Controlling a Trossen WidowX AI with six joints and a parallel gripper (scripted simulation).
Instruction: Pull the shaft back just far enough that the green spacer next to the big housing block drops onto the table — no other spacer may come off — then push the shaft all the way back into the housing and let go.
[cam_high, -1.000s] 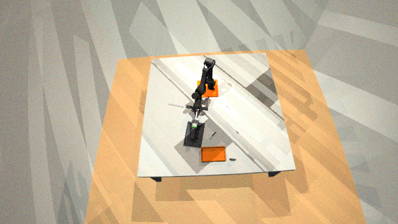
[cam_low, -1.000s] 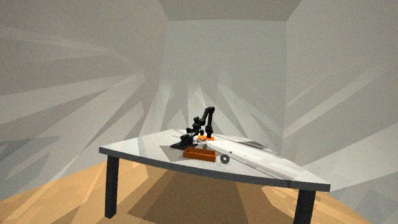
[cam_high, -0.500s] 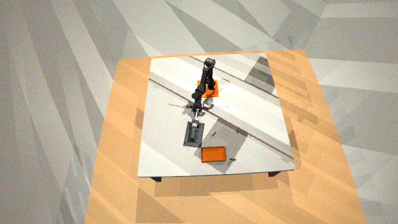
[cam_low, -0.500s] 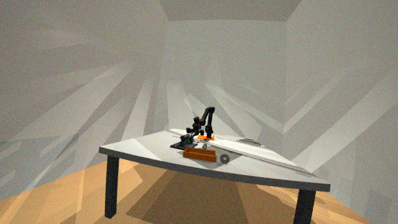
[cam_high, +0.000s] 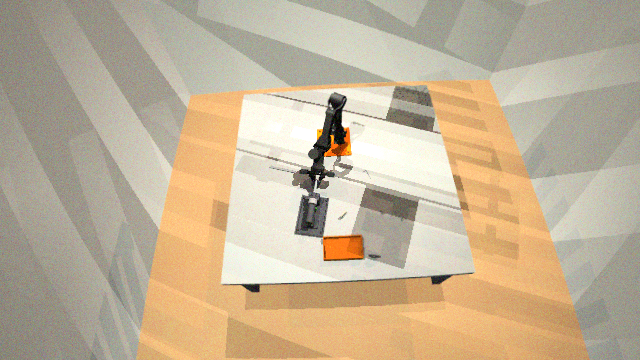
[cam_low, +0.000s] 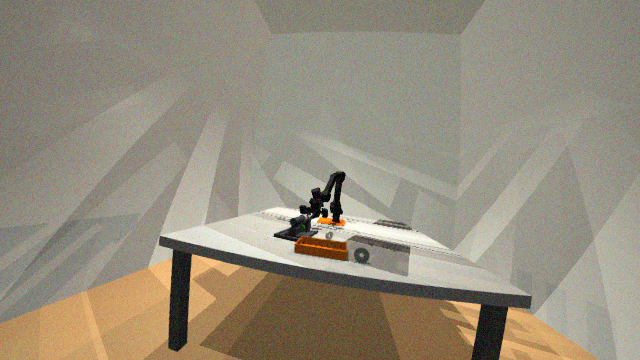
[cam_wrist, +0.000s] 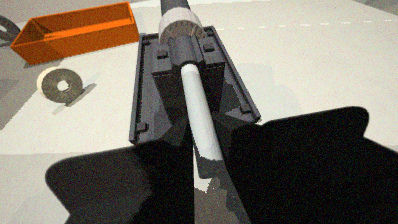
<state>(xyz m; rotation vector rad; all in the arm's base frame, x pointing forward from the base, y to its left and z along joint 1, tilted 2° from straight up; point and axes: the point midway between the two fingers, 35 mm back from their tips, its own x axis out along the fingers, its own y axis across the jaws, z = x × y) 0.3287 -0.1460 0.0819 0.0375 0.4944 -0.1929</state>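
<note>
Right now my gripper tip is 3 cm short of the grey shaft, 1 cm to the left of it and 2 cm below it. The rest, counted from my gripper tip: grey spacer 8 cm ahead, 1 cm to the right, 2 cm above; green spacer 10 cm ahead, 2 cm to the right, 3 cm below; baseplate 14 cm ahead, 3 cm to the right, 1 cm below.
</note>
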